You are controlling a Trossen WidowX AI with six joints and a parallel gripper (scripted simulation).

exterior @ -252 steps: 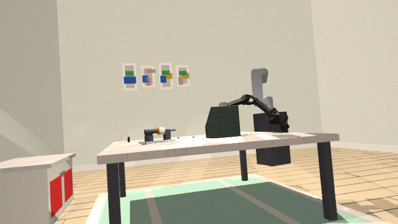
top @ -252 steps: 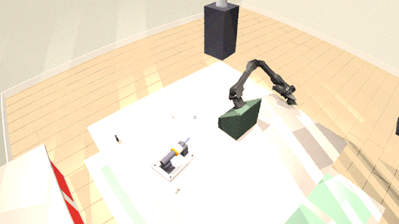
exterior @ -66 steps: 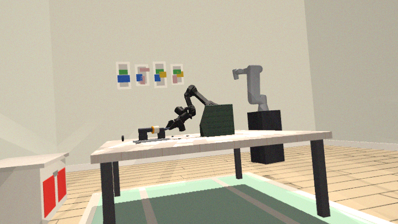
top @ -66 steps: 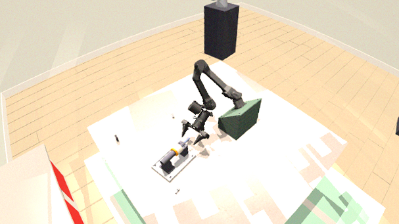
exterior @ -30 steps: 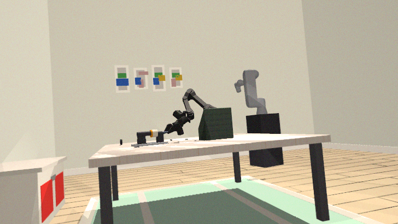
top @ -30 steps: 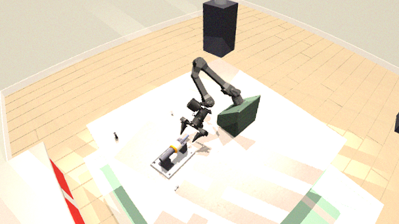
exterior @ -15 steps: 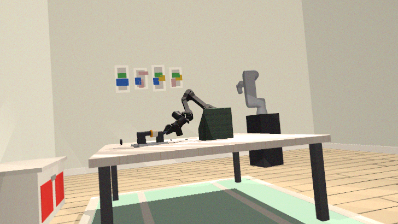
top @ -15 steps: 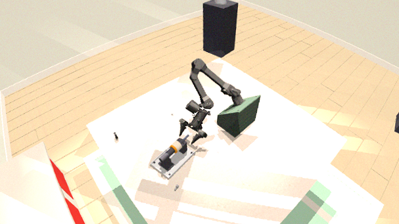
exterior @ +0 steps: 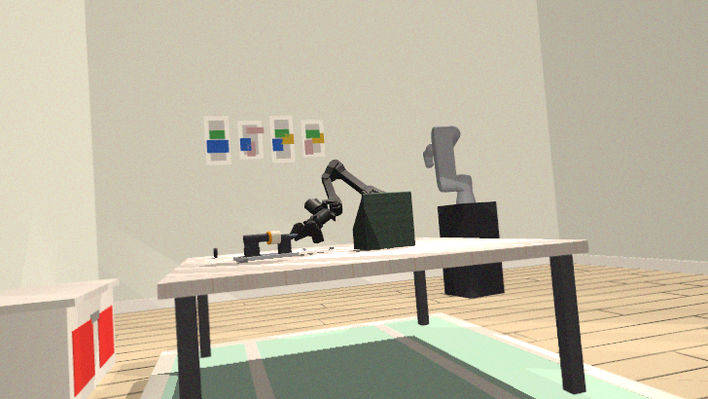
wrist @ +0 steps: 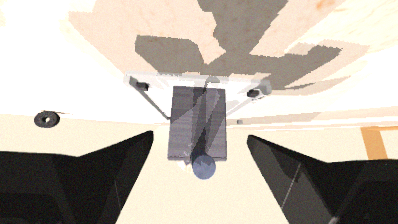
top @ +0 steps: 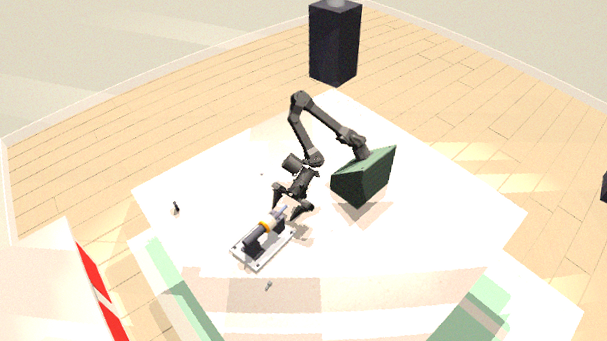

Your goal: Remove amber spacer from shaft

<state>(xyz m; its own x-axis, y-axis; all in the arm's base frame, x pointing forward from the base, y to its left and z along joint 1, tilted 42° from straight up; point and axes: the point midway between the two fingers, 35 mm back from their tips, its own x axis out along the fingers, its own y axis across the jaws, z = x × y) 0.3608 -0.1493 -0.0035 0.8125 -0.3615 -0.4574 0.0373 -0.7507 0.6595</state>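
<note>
My gripper tip is now 60 mm short of the blue-grey shaft and 20 mm below it. From my gripper tip the other things lie so: white spacer 60 mm ahead, 20 mm above; then amber spacer 90 mm ahead, 20 mm above; then small dark ring 390 mm to the right, 240 mm ahead, 40 mm below.
</note>
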